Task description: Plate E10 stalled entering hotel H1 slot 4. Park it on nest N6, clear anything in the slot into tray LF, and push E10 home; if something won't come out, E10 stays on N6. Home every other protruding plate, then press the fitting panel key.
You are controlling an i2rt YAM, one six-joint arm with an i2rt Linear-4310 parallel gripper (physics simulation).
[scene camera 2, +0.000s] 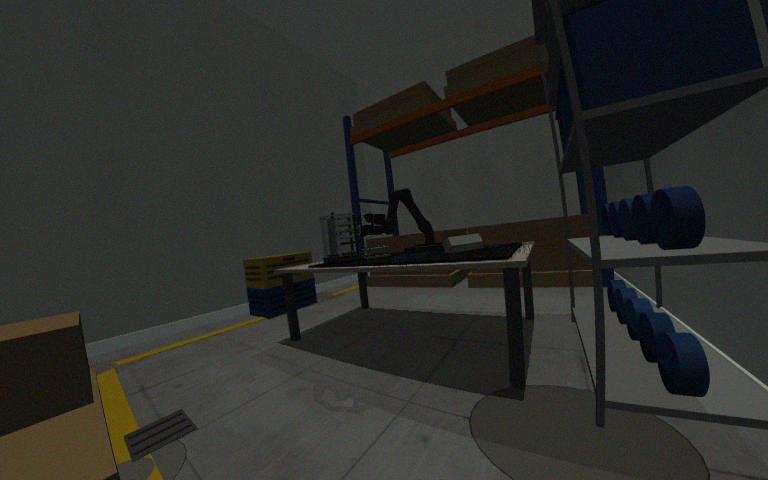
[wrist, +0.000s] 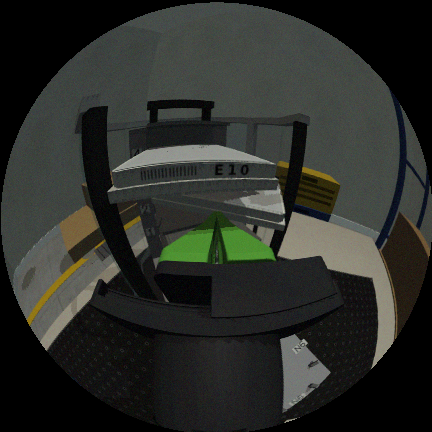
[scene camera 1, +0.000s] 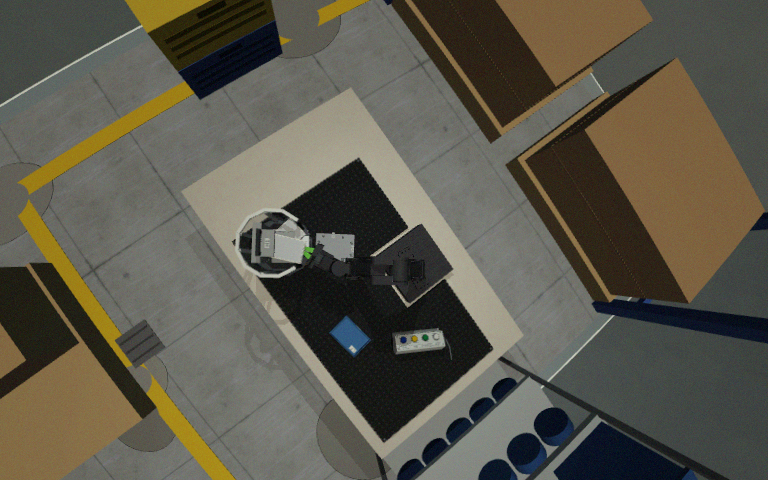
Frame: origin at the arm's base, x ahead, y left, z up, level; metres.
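Seen in the pictures: gripper, fingertip midpoint: (scene camera 2: 350,231) (wrist: 216,217) (scene camera 1: 294,244); arm's base at its link origin: (scene camera 2: 430,244).
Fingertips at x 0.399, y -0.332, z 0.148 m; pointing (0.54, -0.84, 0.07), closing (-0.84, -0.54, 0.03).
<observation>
Offsets run from my fingertips to a thing's top centre. "pt": to the spot under its first point. Level surfaces: height alone.
My gripper (scene camera 1: 309,252) (scene camera 2: 358,229) (wrist: 216,217) is shut and empty, its green fingertips together just in front of and below plate E10. Plate E10 {0.029 m ahead, 0.004 m left, 0.058 m up} (wrist: 200,176) (scene camera 1: 289,247) is white and protrudes toward me from the upper part of hotel H1 {0.056 m ahead, 0.034 m right, 0.123 m up} (wrist: 95,165) (scene camera 2: 333,237); its label faces the wrist camera. Below it another pale plate {pt 0.038 m back, 0.018 m right, 0.015 m up} (wrist: 267,206) sits skewed and protrudes at the right. Lower slots are partly hidden by the fingers. Nest N6 {0.132 m back, 0.081 m left, 0.110 m down} (wrist: 302,367) (scene camera 1: 343,243) is a light plate with small pegs, and no plate shows on it.
A blue tray {0.005 m back, 0.454 m left, 0.168 m down} (scene camera 1: 349,333) with a small white label lies on the black mat {0.185 m down} (scene camera 1: 390,407); its label is unreadable. The key panel {0.255 m back, 0.629 m left, 0.102 m down} (scene camera 1: 419,346) has blue, yellow, green and white keys, with a cable at its right. The arm base stands on a dark square block (scene camera 1: 433,254).
</observation>
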